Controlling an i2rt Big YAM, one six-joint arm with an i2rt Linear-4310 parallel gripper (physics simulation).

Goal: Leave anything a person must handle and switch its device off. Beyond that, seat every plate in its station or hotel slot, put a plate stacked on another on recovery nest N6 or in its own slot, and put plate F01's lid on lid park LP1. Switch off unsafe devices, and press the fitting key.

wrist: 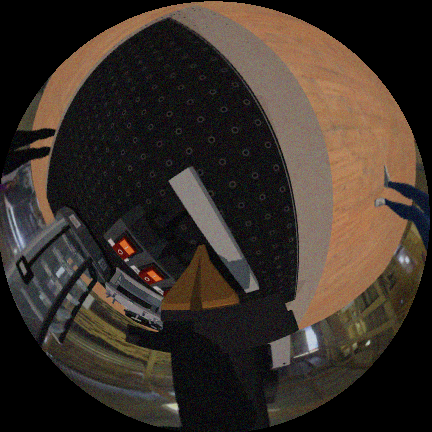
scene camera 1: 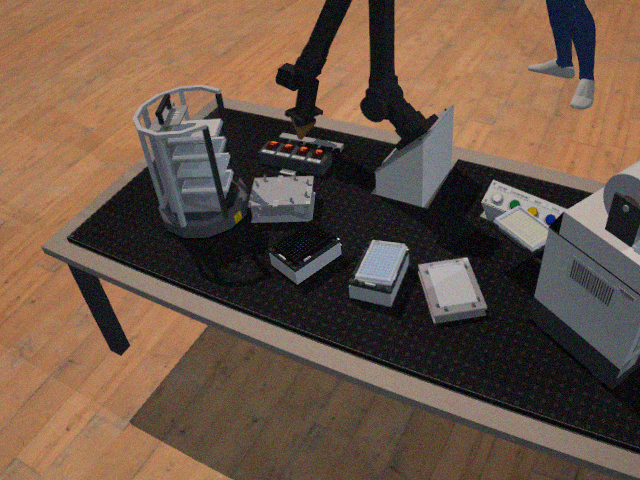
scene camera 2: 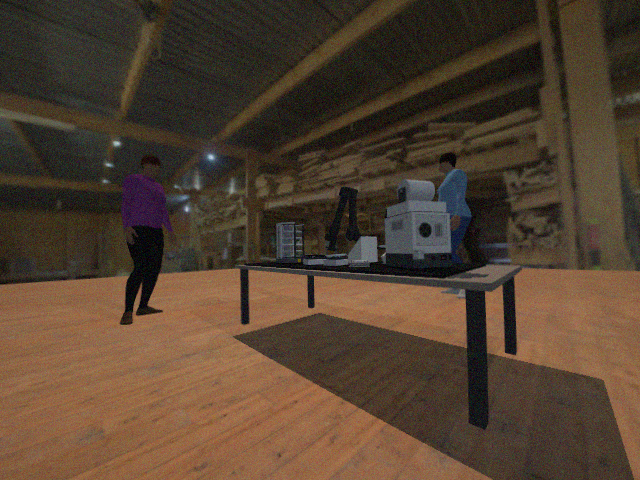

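Seen in the pictures: gripper, between the fingertips: (wrist: 202, 247) (scene camera 1: 299, 138); arm's base, origin of its link: (wrist: 257, 357) (scene camera 1: 418, 134) (scene camera 2: 363, 243).
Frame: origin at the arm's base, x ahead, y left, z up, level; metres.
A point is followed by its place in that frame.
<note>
My gripper (scene camera 1: 301, 136) @(x 0.000, y -0.393, z -0.119 m) (wrist: 202, 247) @(x 0.000, y -0.393, z -0.119 m) is shut and empty, pointing down above the back edge of the switch box (scene camera 1: 294, 157) @(x 0.108, y -0.340, z -0.105 m) (wrist: 140, 255) @(x 0.076, y -0.412, z -0.105 m). In scene camera 1 its rocker switches glow orange-red. A pale bar (scene camera 1: 330, 144) @(x -0.023, y -0.299, z -0.129 m) (wrist: 210, 220) @(x -0.018, y -0.416, z -0.129 m) lies behind the box. The plate hotel (scene camera 1: 180, 219) @(x 0.494, y -0.440, z -0.079 m) stands at the left with several plates in it. A pale blue plate (scene camera 1: 382, 262) @(x 0.414, y 0.100, z -0.071 m) sits on a nest (scene camera 1: 372, 294) @(x 0.477, y 0.106, z -0.112 m). A cream plate (scene camera 1: 522, 227) @(x 0.221, y 0.360, z -0.020 m) lies tilted against the key panel (scene camera 1: 491, 198) @(x 0.074, y 0.242, z -0.079 m), which has green, yellow and blue keys. A black plate or rack (scene camera 1: 305, 245) @(x 0.438, y -0.091, z -0.076 m) sits on another nest (scene camera 1: 310, 266) @(x 0.463, y -0.065, z -0.112 m). Labels are too small to read.
A clear-topped block (scene camera 1: 283, 198) @(x 0.303, y -0.245, z -0.085 m) stands between the hotel and the nests. A white-topped station (scene camera 1: 453, 289) @(x 0.385, y 0.263, z -0.110 m) stands right of the blue plate. The arm's wedge base (scene camera 1: 413, 170) @(x 0.104, y 0.033, z -0.041 m) and a large white machine (scene camera 1: 584, 289) @(x 0.421, y 0.541, z 0.052 m) (scene camera 2: 418, 232) @(x 0.451, y 0.674, z 0.032 m) stand farther right. Two people (scene camera 2: 144, 206) (scene camera 2: 454, 191) stand near the table.
</note>
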